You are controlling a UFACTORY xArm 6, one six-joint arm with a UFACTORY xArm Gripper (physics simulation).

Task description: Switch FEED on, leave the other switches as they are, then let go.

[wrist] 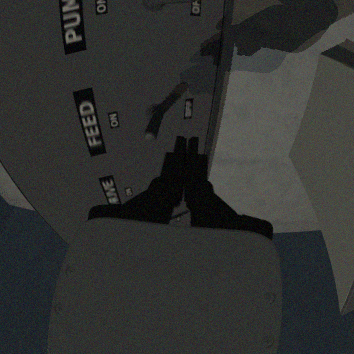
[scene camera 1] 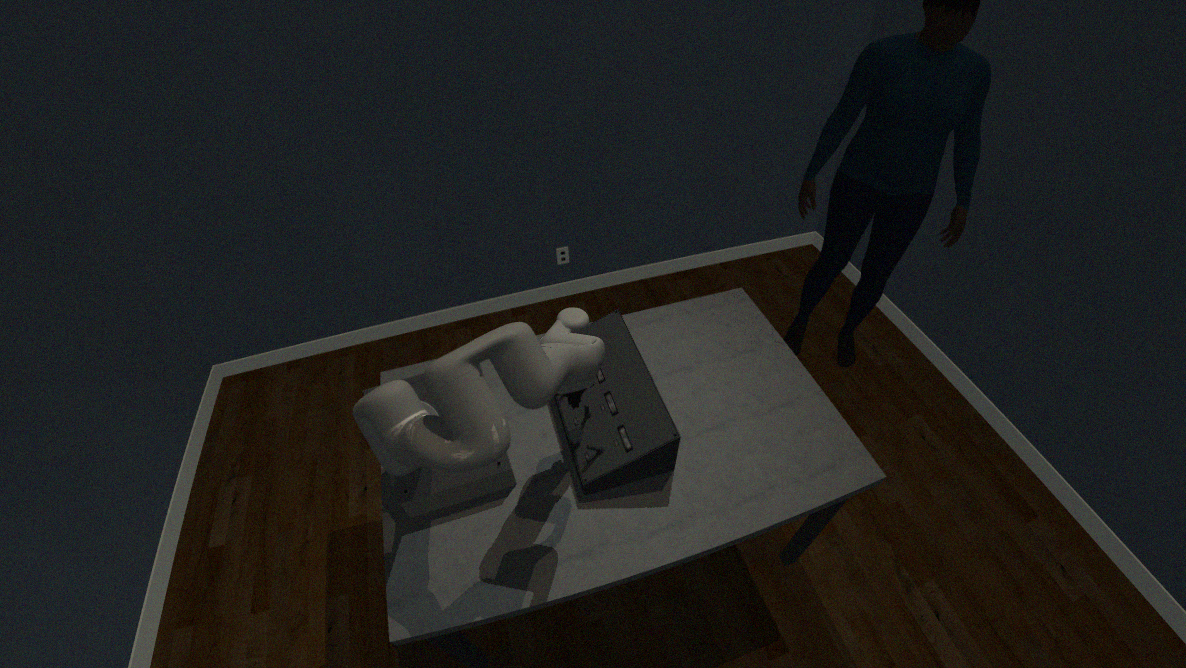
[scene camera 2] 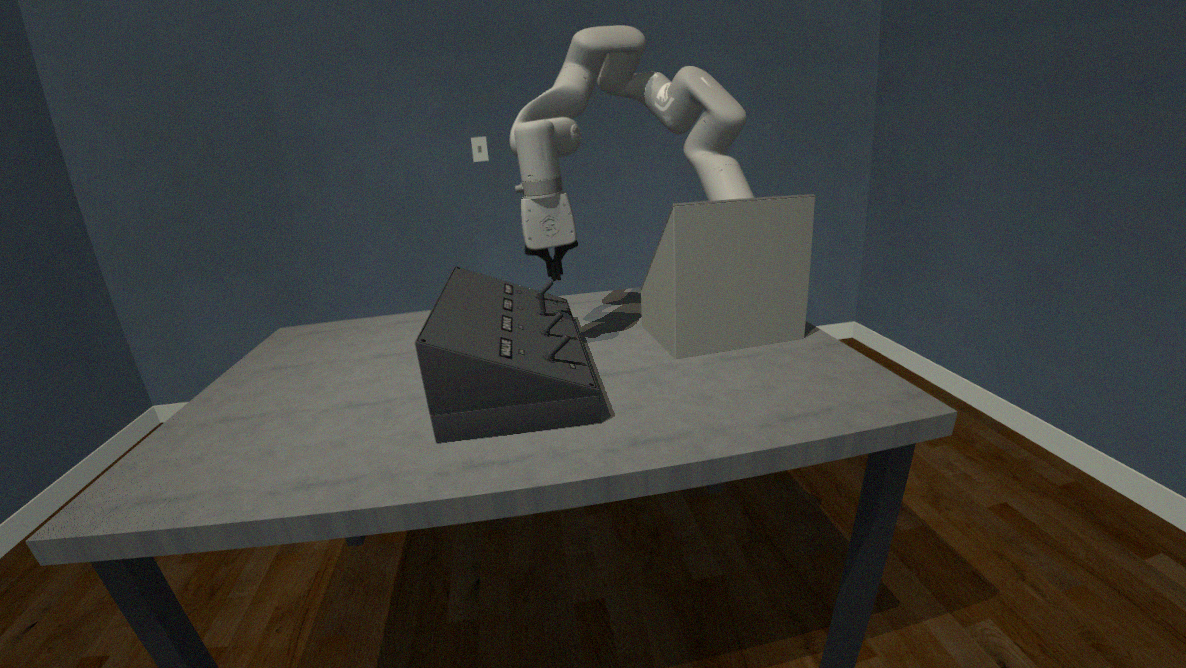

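Pixels of known places: gripper, fingertip midpoint: (wrist: 187,150) (scene camera 1: 574,404) (scene camera 2: 556,279); arm's base, link origin: (scene camera 2: 745,234).
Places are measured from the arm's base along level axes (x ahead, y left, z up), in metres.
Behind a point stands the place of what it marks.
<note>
The dark sloped switch panel (scene camera 1: 643,390) @[x 0.593, y -0.076, z -0.064 m] (scene camera 2: 473,319) @[x 0.577, y 0.088, z -0.079 m] (wrist: 40,115) @[x 0.550, y -0.085, z -0.082 m] stands on the table. The FEED label (scene camera 1: 611,404) @[x 0.506, y -0.059, z -0.102 m] (scene camera 2: 507,304) @[x 0.508, y -0.053, z -0.101 m] (wrist: 90,121) @[x 0.505, y -0.058, z -0.102 m] has its ON mark (wrist: 114,120) @[x 0.482, y -0.051, z -0.112 m] close by and its OFF mark (wrist: 188,108) @[x 0.404, y -0.044, z -0.146 m] towards the panel's lower edge. The FEED lever (scene camera 2: 541,303) @[x 0.439, y -0.042, z -0.106 m] (wrist: 156,120) @[x 0.434, y -0.052, z -0.104 m] stands away from the OFF mark and appears to lean to the ON side. My gripper (scene camera 2: 556,277) @[x 0.404, y -0.048, z -0.060 m] (wrist: 187,150) @[x 0.404, y -0.048, z -0.060 m] is shut with nothing between its fingers. It hangs above the panel, apart from the FEED lever. In scene camera 1 the arm hides the fingers.
The PUMP label (wrist: 73,25) @[x 0.494, y -0.158, z -0.102 m] is on the far side of FEED, and another label (wrist: 110,190) @[x 0.517, y 0.054, z -0.102 m] is partly hidden by the gripper. Two nearer levers (scene camera 2: 555,322) @[x 0.433, y 0.080, z -0.108 m] (scene camera 2: 561,346) @[x 0.445, y 0.199, z -0.108 m] lean towards OFF. A pale wedge-shaped block (scene camera 2: 738,273) @[x 0.066, y 0.087, z -0.058 m] stands on the table (scene camera 2: 290,464) @[x 0.885, y 0.232, z -0.220 m] beside the panel.
</note>
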